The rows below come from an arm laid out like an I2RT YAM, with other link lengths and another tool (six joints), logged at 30 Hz.
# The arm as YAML. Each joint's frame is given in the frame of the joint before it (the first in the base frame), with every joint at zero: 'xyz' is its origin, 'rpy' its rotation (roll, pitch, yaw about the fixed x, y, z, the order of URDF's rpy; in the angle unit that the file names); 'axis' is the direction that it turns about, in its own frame. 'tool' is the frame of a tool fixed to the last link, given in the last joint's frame.
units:
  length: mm
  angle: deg
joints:
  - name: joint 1
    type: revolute
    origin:
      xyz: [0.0, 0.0, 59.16]
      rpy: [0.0, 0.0, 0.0]
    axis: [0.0, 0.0, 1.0]
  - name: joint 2
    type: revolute
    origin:
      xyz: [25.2, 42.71, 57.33]
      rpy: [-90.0, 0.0, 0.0]
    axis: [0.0, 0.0, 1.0]
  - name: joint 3
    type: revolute
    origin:
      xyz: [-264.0, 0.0, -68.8]
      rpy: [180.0, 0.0, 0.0]
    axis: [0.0, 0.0, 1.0]
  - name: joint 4
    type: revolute
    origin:
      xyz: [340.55, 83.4, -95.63]
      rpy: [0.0, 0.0, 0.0]
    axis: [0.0, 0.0, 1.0]
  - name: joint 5
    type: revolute
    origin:
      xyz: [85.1, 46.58, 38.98]
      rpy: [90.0, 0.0, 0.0]
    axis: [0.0, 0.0, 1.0]
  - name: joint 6
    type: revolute
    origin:
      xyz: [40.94, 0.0, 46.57]
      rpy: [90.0, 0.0, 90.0]
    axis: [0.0, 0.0, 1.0]
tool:
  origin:
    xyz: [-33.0, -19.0, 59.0]
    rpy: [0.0, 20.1, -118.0]
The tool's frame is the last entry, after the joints.
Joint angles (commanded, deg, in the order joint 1, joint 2, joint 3, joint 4, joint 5, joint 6), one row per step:
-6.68, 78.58, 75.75, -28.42, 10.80, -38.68
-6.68, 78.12, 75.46, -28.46, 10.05, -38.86
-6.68, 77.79, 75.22, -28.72, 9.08, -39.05
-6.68, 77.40, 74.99, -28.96, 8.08, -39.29
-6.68, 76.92, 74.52, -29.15, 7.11, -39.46
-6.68, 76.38, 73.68, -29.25, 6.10, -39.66
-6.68, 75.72, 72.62, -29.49, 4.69, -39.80
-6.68, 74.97, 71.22, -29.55, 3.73, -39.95
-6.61, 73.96, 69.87, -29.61, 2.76, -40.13
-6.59, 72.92, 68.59, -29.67, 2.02, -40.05
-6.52, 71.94, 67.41, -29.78, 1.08, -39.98
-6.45, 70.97, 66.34, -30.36, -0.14, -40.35
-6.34, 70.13, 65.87, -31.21, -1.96, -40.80
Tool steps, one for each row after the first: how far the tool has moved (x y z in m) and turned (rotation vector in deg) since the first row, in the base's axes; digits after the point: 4 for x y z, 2 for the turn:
-0.0021, 0.0016, 0.0010, 0.22, -0.12, 0.73
-0.0042, 0.0036, 0.0008, 0.59, 0.04, 1.66
-0.0065, 0.0057, 0.0012, 0.92, 0.11, 2.64
-0.0091, 0.0078, 0.0004, 1.31, 0.27, 3.55
-0.0122, 0.0099, -0.0029, 1.72, 0.65, 4.51
-0.0162, 0.0129, -0.0075, 2.45, 1.21, 5.77
-0.0204, 0.0151, -0.0140, 2.95, 1.88, 6.65
-0.0255, 0.0180, -0.0182, 3.38, 2.24, 7.63
-0.0306, 0.0201, -0.0215, 3.90, 2.46, 8.22
-0.0356, 0.0229, -0.0245, 4.51, 2.69, 9.03
-0.0415, 0.0262, -0.0281, 5.00, 3.33, 10.30
-0.0473, 0.0308, -0.0279, 5.71, 3.74, 12.16

